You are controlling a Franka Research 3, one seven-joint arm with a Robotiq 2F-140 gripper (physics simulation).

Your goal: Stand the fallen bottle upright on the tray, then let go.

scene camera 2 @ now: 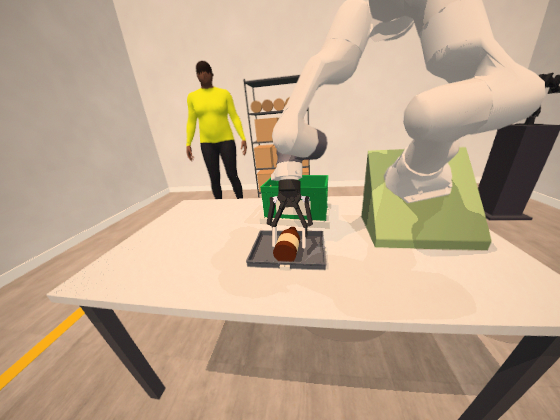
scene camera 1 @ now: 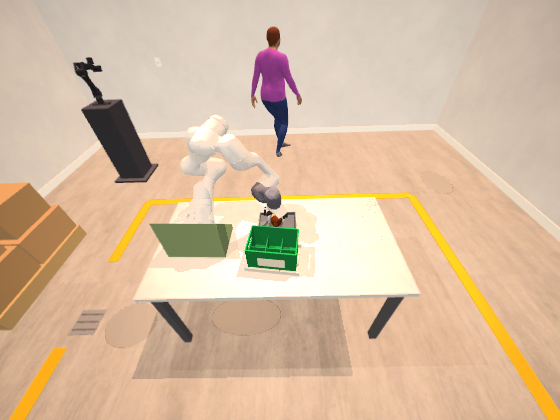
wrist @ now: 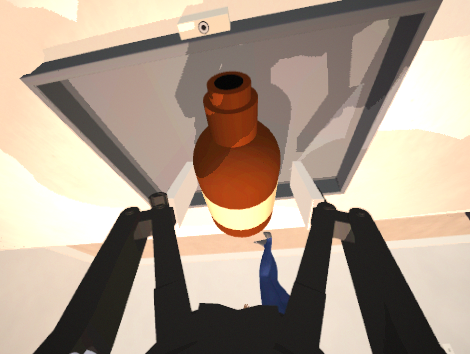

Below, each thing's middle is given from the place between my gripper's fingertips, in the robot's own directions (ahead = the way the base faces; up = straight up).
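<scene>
My hand 1 cm below the brown bottle [wrist: 236, 159], 2 cm to the left of it.
</scene>
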